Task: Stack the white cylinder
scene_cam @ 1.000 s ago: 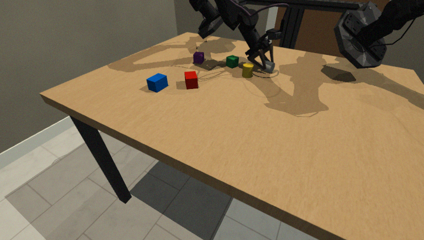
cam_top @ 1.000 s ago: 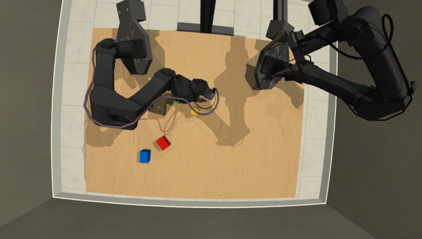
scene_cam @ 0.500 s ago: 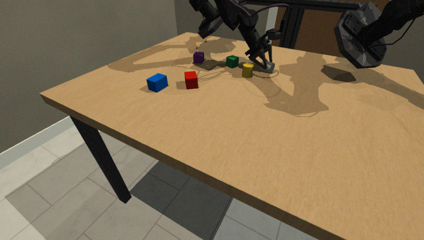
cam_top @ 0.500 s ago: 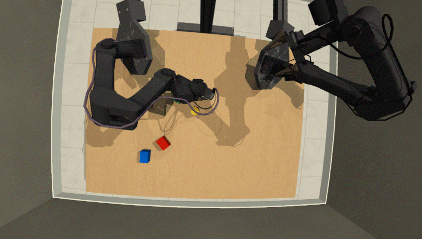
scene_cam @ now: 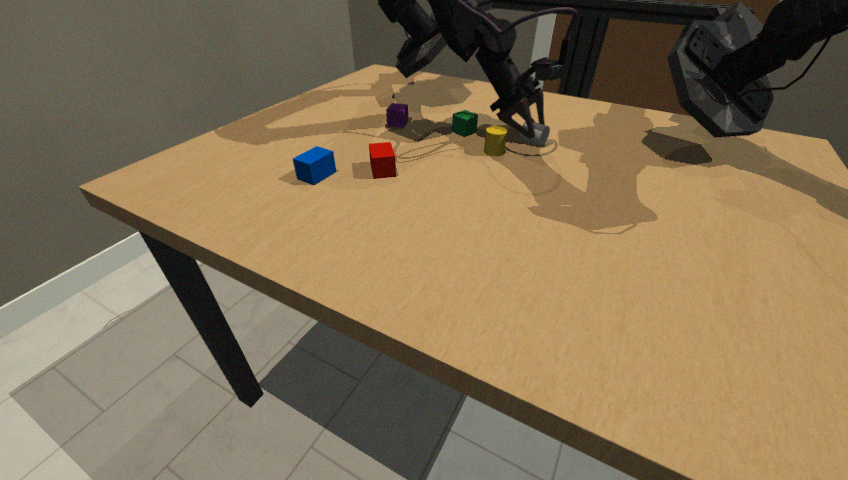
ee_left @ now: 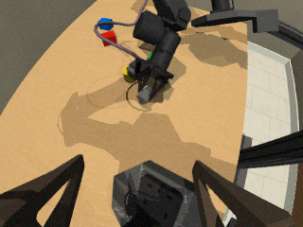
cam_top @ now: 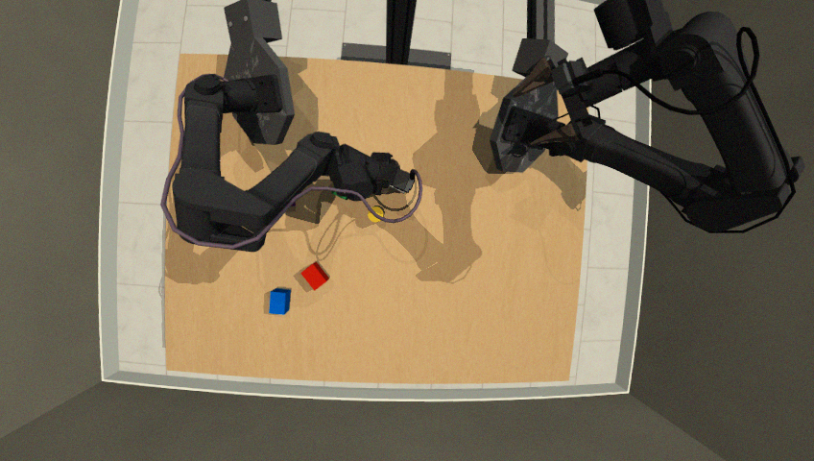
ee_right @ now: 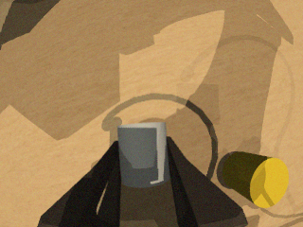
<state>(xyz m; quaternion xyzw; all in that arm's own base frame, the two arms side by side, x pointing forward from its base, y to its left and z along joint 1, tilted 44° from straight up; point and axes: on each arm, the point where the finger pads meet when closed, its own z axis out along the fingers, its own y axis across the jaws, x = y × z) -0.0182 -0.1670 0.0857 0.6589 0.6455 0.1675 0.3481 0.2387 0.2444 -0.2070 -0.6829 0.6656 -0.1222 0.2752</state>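
My right gripper is now 7 cm short of the purple cube and 30 cm to the left of it. Round my right hand: yellow cylinder 9 cm ahead, 5 cm to the right; green cube 3 cm ahead, 15 cm to the right; white cylinder right at my right hand.
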